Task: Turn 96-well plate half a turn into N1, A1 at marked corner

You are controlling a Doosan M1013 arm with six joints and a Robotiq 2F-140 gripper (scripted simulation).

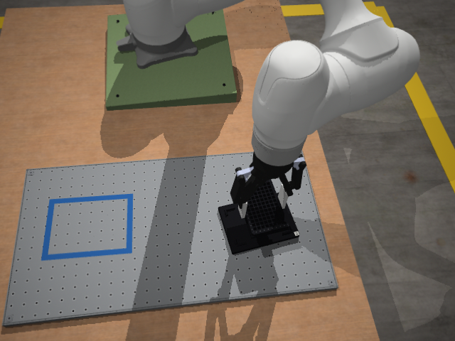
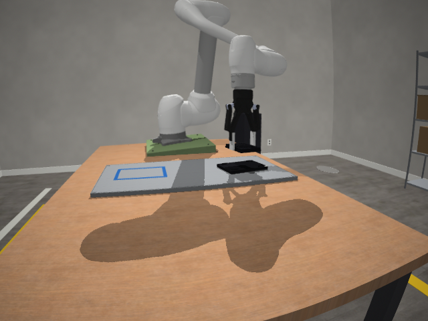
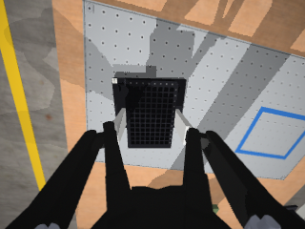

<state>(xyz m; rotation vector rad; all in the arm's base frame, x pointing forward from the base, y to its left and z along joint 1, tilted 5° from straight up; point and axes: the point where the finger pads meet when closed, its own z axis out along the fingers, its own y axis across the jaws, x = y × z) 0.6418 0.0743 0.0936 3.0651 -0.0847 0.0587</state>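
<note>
Now: the black 96-well plate 2 cm below my hand. The rest, counted from my hand: black plate nest N1: 10 cm below; white A1 mark: 6 cm ahead, 7 cm to the left, 9 cm below.
</note>
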